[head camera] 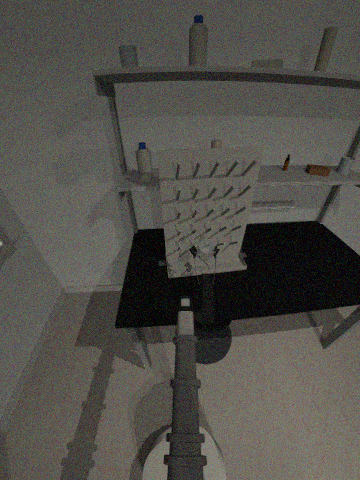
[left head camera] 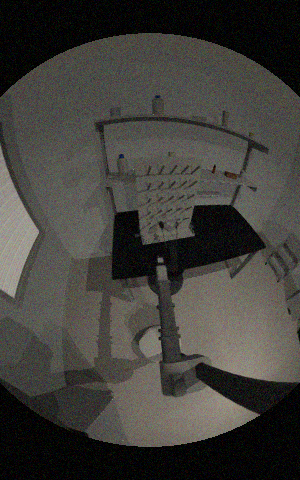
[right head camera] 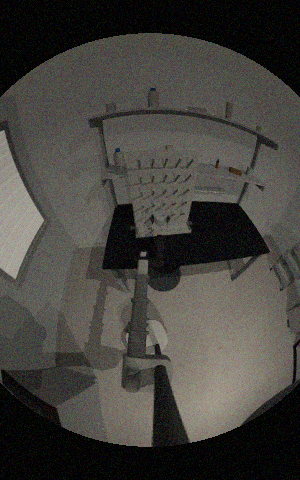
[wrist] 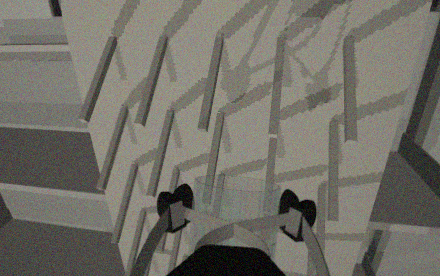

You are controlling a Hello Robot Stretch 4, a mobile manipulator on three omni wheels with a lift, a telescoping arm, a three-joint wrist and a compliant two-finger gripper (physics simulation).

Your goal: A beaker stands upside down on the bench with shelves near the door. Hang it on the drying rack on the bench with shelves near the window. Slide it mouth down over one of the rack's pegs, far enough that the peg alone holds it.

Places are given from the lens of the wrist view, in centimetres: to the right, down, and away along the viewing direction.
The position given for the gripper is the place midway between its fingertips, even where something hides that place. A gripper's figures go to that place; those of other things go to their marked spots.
gripper (wrist: pixel 234 202): 1, 6, 25
clear beaker (wrist: pixel 233 198): 1, 4, 18
bench (wrist: pixel 399 206): 36, 14, 53
The marked spots on the bench and the clear beaker are 50 cm apart.
